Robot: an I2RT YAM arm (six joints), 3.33 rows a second.
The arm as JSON. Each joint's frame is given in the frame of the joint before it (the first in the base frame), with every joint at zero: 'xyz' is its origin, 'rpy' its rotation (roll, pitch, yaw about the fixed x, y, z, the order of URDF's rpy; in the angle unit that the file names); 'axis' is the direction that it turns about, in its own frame. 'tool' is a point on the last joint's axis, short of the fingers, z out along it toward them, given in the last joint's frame.
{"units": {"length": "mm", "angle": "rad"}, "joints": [
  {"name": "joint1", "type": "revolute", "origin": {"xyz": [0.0, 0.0, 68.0], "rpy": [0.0, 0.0, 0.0]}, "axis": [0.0, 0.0, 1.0]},
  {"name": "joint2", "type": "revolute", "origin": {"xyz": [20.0, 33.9, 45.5], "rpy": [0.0, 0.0, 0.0]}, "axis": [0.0, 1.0, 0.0]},
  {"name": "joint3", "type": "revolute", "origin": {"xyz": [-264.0, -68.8, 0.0], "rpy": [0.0, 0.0, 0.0]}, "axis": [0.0, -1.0, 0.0]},
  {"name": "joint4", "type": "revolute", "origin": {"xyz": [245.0, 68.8, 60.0], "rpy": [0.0, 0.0, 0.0]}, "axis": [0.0, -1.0, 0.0]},
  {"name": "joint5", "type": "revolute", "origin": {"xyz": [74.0, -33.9, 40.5], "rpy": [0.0, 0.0, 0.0]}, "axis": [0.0, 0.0, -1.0]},
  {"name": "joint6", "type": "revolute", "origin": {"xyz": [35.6, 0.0, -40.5], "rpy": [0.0, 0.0, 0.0]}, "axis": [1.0, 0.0, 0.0]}
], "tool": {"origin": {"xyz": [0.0, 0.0, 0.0], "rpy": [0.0, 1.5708, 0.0]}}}
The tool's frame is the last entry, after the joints.
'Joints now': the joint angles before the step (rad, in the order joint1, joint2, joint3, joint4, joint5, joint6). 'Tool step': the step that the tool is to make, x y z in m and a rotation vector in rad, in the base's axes. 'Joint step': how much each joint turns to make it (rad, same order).
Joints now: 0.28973, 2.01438, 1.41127, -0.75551, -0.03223, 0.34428
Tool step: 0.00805, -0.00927, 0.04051, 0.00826, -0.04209, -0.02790
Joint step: -0.02784, -0.04083, 0.10414, -0.10224, 0.00343, -0.00075
